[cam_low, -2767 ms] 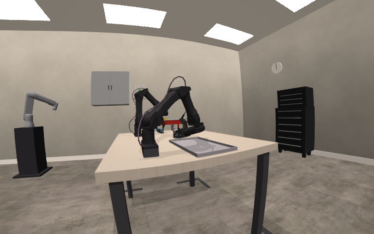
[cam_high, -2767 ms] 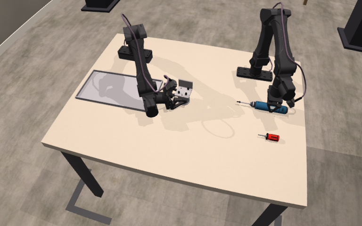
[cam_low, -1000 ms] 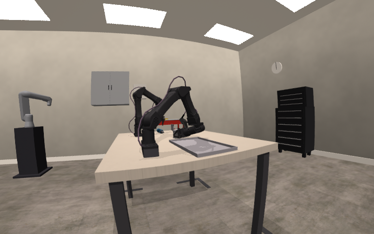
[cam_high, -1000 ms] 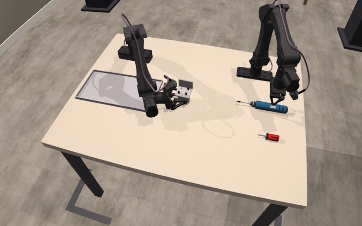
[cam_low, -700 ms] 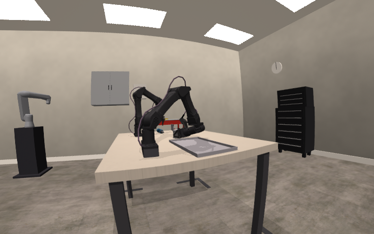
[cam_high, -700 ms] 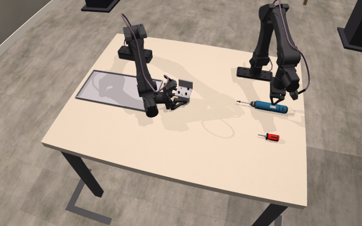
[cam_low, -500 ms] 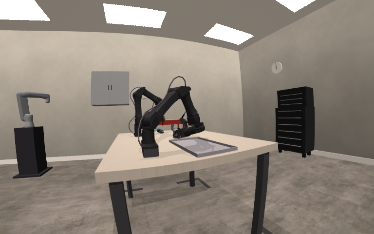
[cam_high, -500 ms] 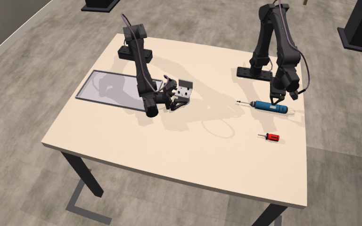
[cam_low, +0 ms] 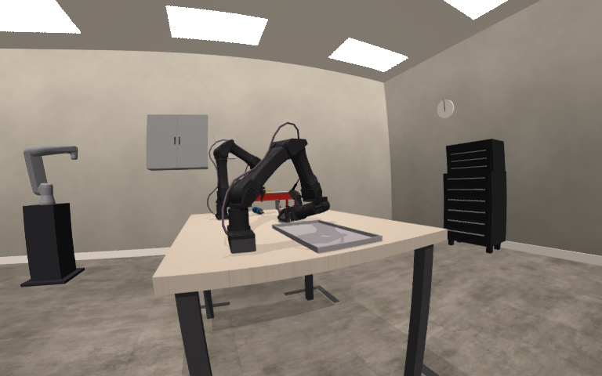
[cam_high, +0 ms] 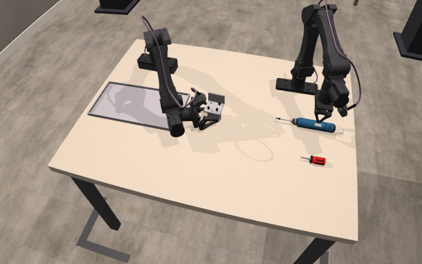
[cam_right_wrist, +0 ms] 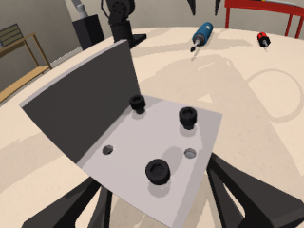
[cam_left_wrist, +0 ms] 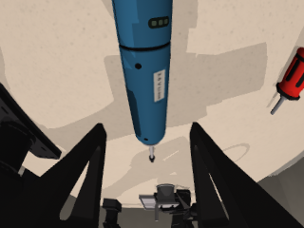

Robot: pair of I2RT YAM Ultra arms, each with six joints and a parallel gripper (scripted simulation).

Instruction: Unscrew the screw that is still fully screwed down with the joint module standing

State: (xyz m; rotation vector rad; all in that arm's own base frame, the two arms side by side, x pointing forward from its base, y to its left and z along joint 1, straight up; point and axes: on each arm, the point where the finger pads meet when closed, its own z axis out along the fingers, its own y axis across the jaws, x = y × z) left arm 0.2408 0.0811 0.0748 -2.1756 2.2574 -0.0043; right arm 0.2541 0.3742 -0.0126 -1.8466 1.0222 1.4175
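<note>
Right now the grey L-shaped bracket is 5 cm above my right hand. The rest, counted from my right hand: shallow grey tray (35 cm to the right, 2 cm below); small red-handled screwdriver (43 cm to the left, 14 cm ahead, 1 cm below).
</note>
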